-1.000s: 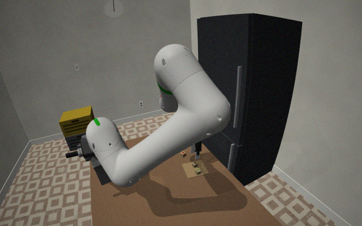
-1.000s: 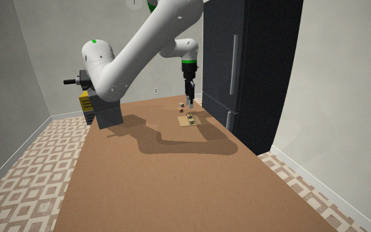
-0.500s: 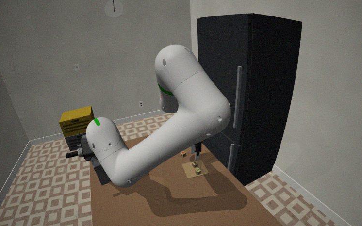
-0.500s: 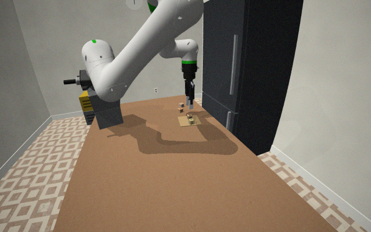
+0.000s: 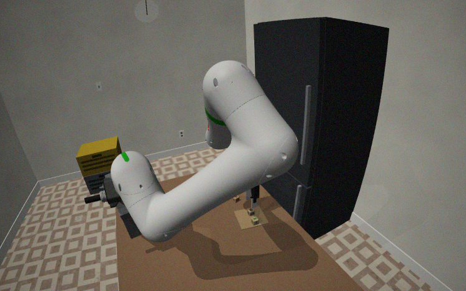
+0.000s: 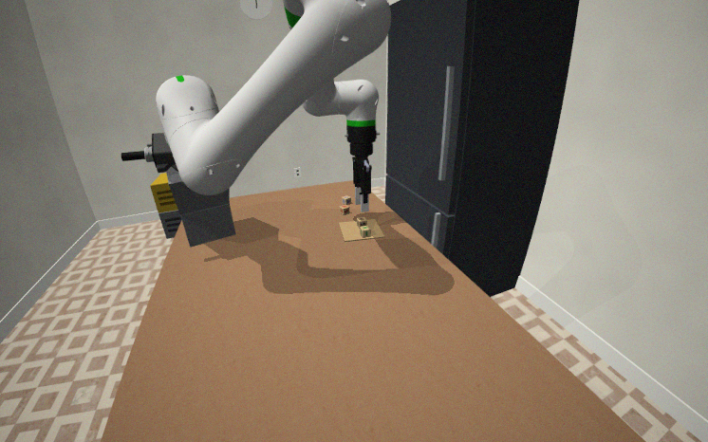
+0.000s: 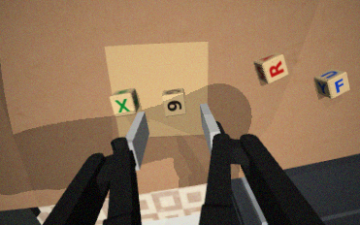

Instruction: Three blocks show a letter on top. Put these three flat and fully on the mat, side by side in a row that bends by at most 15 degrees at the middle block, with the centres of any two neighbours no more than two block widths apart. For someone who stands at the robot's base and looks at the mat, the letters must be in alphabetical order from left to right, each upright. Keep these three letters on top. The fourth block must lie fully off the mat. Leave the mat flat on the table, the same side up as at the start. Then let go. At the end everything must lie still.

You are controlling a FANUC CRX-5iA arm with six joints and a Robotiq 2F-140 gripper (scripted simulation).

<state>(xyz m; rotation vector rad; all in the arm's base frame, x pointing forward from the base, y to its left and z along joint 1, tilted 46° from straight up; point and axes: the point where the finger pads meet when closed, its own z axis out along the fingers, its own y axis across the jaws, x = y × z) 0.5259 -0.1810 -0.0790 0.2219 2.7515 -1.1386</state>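
The block marked 9 lies 90 mm below my hand. Also, from my hand: R block: 140 mm to the left, 90 mm below; tan mat: 110 mm below, 20 mm to the right, 10 mm behind; X block: 90 mm below, 60 mm to the right, 20 mm behind.
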